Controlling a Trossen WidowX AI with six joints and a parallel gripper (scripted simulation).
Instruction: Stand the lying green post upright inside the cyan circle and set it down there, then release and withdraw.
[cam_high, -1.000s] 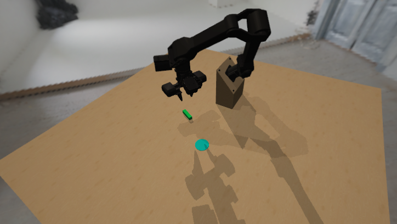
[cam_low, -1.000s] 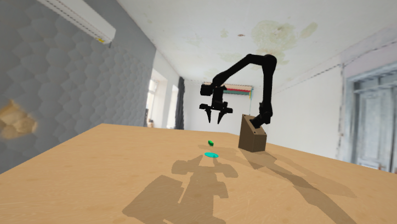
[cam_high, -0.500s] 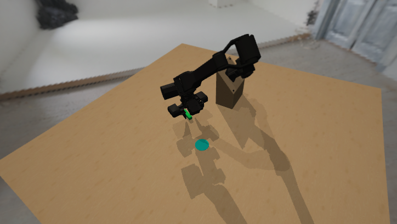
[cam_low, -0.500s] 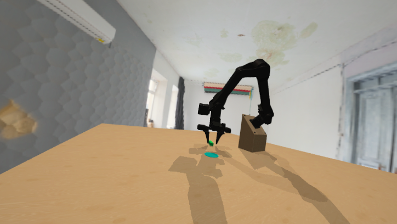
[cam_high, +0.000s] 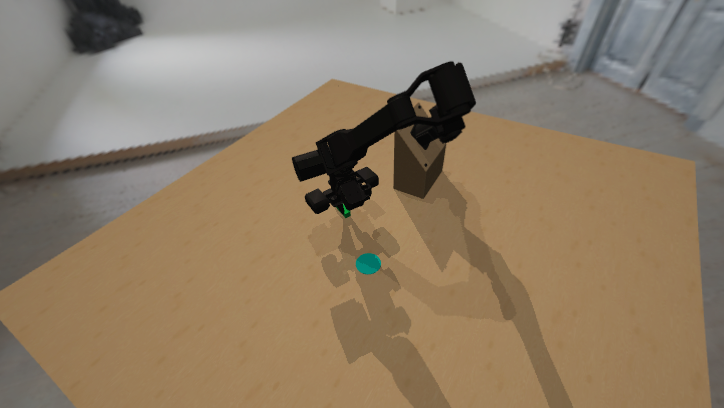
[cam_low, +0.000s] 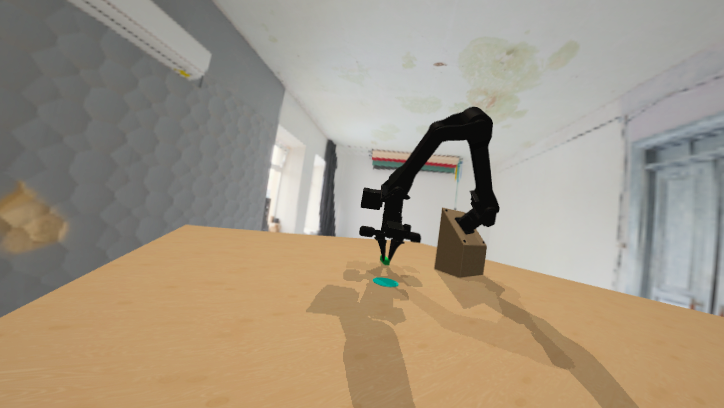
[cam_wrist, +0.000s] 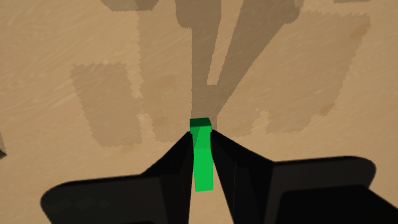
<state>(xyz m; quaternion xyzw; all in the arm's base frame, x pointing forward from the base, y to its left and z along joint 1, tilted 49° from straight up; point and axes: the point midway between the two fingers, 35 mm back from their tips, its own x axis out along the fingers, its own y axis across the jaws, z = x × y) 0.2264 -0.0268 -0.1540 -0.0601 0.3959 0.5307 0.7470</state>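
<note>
My gripper tip is now 12 cm to the right of the cyan circle, 12 cm short of it and 1 cm above it. From my gripper tip the other things lie so: green post (2 cm to the right, 1 cm behind).
</note>
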